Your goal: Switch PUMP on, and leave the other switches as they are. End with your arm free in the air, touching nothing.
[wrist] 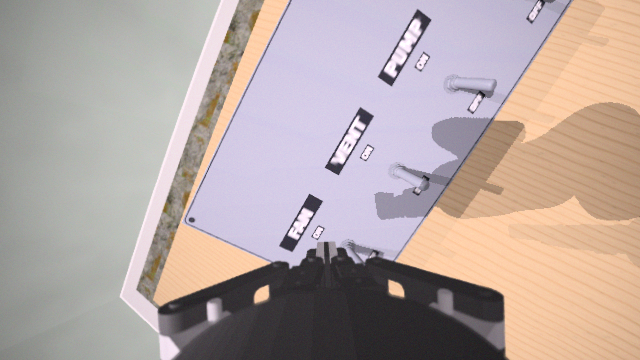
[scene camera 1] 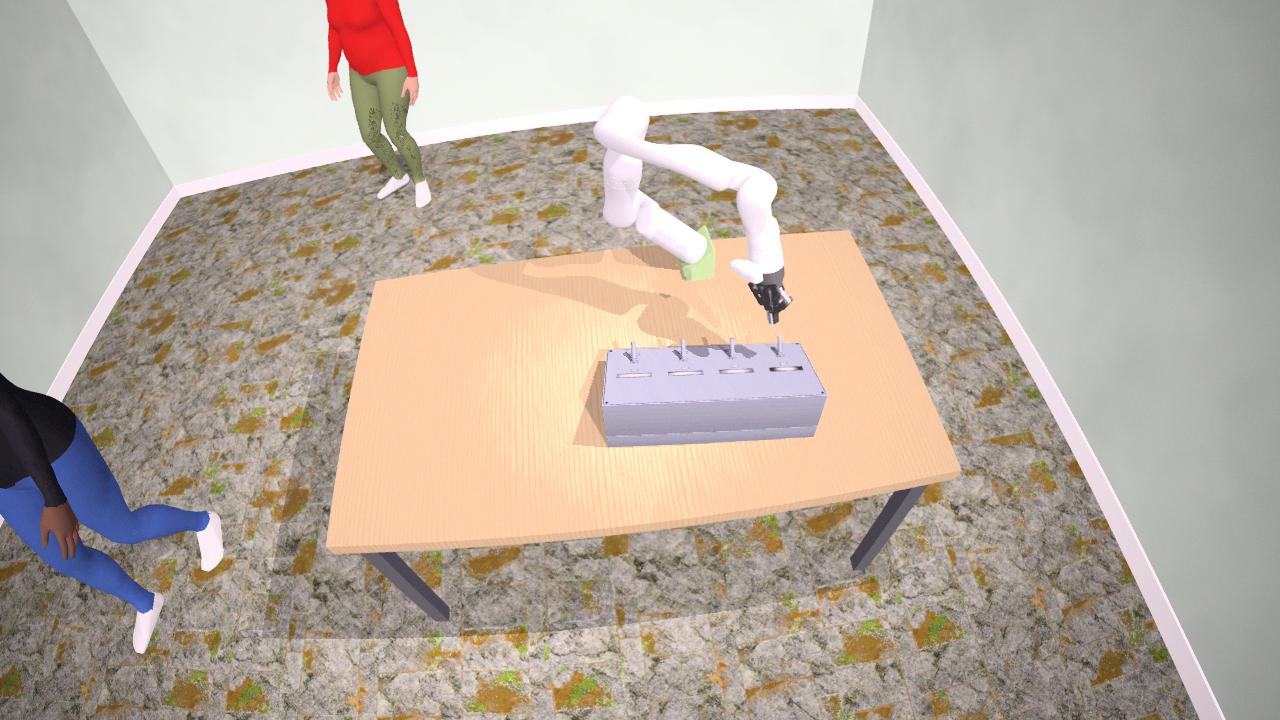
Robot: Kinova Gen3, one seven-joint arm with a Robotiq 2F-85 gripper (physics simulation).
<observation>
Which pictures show my gripper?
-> The wrist view and scene camera 1: all of them.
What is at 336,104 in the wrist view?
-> A grey switch box.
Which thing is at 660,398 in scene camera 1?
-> A grey switch box.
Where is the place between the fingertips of my gripper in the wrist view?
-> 326,254
</observation>
